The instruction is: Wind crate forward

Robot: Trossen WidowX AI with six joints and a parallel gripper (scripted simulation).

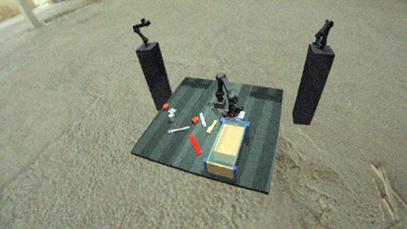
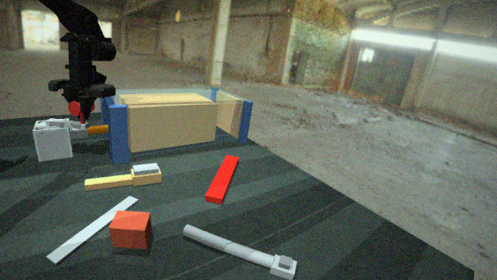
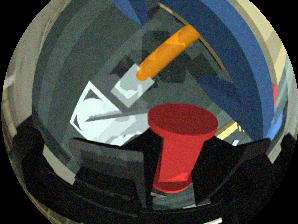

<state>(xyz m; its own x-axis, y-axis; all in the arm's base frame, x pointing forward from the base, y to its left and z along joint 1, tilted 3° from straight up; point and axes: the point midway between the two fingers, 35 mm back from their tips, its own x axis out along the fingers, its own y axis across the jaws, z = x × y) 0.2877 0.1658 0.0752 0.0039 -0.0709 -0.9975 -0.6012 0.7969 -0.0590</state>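
Right now my gripper tip is 30 mm past the winch handle, 20 mm to the right of it and 10 mm above it. Also, from my gripper tip: wooden-handled tool (190 mm to the right, 100 mm below, 60 mm ahead); then winch (100 mm behind, 80 mm below, 60 mm to the left); then red knob (20 mm above).
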